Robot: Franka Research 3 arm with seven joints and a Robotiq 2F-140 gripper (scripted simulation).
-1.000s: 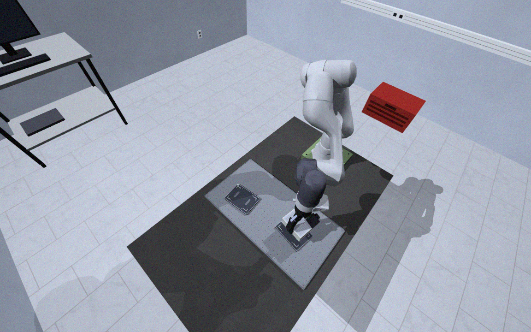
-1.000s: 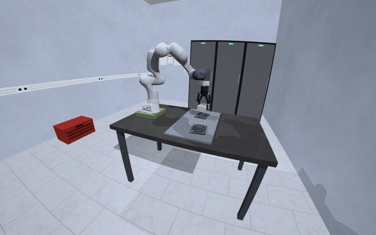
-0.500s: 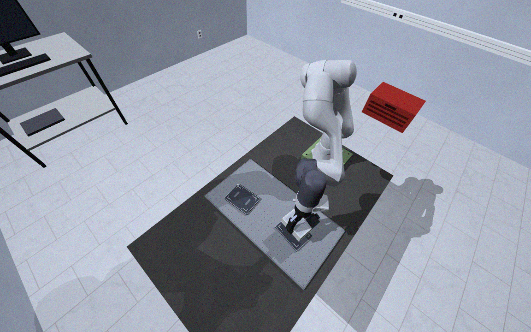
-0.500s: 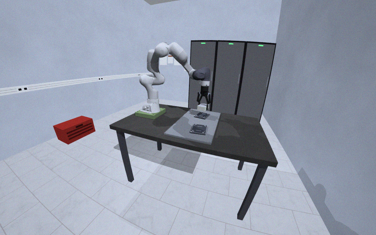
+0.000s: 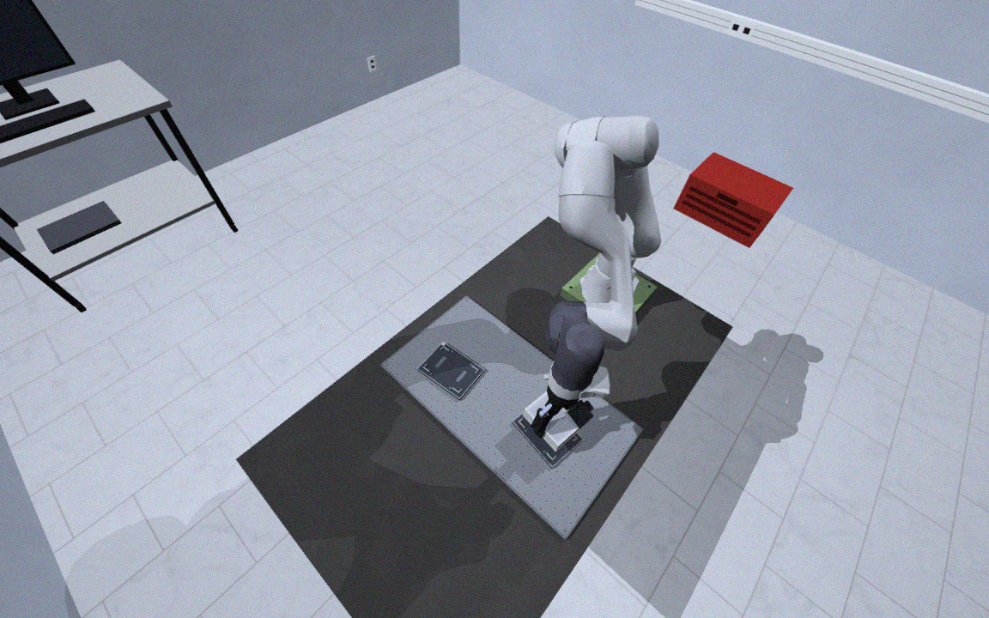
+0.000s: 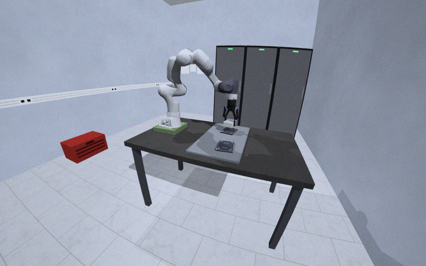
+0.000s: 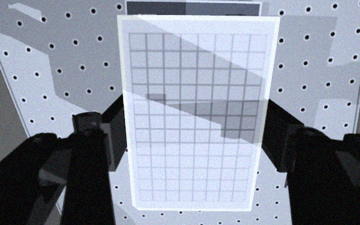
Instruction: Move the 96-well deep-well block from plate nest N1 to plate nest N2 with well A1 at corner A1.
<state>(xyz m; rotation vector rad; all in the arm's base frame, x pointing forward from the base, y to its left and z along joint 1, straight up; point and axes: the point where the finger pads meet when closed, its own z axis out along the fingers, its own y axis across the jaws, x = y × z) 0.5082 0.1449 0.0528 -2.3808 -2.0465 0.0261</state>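
Right now the dark plate nest is 8 cm below my hand. Round my hand: white 96-well deep-well block: 1 cm below.
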